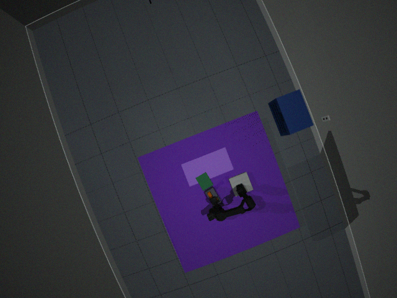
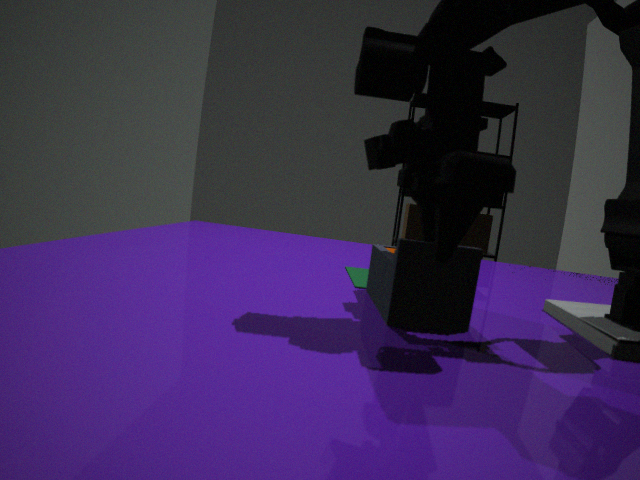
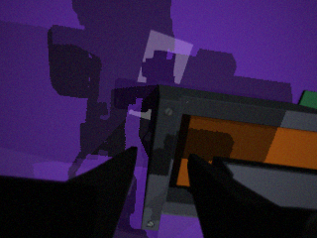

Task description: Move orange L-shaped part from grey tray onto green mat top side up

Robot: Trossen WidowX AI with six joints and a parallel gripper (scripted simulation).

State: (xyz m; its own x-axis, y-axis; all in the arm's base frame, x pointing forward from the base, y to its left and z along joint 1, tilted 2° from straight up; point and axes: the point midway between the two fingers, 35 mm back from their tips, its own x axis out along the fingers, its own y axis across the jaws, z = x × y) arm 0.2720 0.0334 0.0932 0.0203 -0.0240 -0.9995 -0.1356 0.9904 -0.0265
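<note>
The orange L-shaped part lies 1 cm ahead of my gripper tip, 5 cm to the right of it and 2 cm below it. The rest, counted from my gripper tip: green mat 3 cm ahead, 22 cm to the right, 9 cm below.
</note>
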